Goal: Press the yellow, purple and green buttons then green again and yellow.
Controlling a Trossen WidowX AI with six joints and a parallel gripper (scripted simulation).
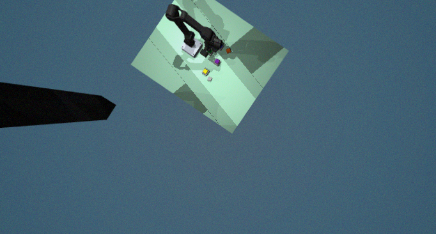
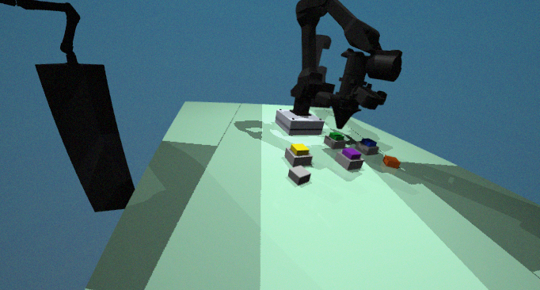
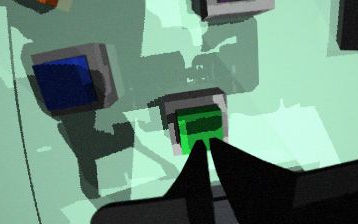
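Right now my gripper tip is 3 cm above the green button. The rest, counted from my gripper tip: orange block (13 cm ahead, 10 cm to the left, 5 cm below); purple button (10 cm ahead, 4 cm to the right, 3 cm below); blue button (9 cm to the left, 5 cm ahead, 3 cm below).
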